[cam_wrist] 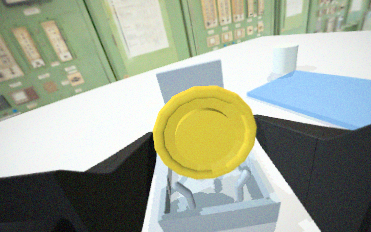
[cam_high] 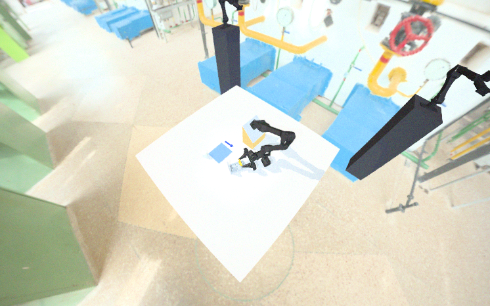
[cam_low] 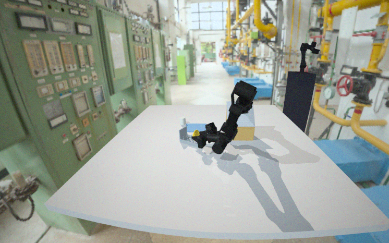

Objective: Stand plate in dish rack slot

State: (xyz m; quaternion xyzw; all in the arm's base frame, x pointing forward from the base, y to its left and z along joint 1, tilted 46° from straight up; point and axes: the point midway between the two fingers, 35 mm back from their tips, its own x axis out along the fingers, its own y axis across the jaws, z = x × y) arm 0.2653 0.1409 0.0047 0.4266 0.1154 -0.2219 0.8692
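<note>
My gripper tip is 10 mm past the yellow plate. From my gripper tip the other things lie so: blue utensil: 200 mm to the right, 100 mm behind, 50 mm below; then grey dish rack: 30 mm below, 20 mm ahead, 10 mm to the right; then light blue mat: 210 mm to the right, 50 mm below, 10 mm ahead.
</note>
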